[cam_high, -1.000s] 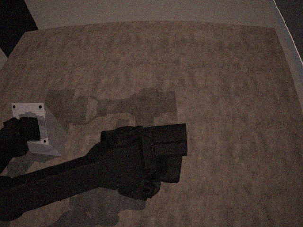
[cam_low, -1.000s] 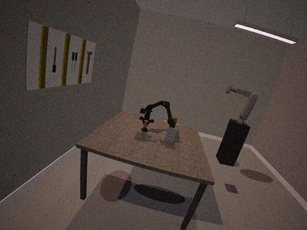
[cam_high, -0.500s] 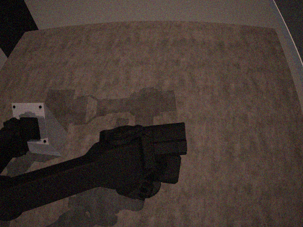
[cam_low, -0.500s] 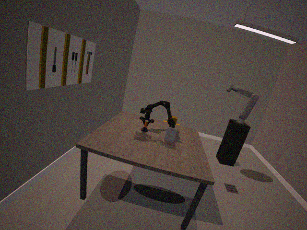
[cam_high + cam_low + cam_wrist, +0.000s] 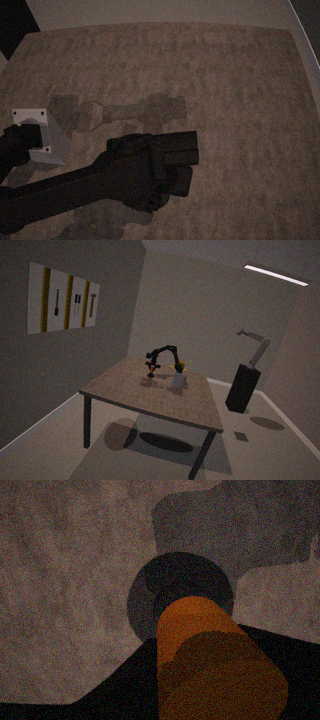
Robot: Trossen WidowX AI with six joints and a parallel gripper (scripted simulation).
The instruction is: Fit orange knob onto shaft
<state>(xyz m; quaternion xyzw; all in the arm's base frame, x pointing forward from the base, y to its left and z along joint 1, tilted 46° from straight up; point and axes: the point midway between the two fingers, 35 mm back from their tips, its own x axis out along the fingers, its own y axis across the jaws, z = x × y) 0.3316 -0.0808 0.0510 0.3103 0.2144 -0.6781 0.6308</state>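
My gripper tip is now 40 mm above the D-shaft pedestal. Also, from my gripper tip: orange knob (30 mm above).
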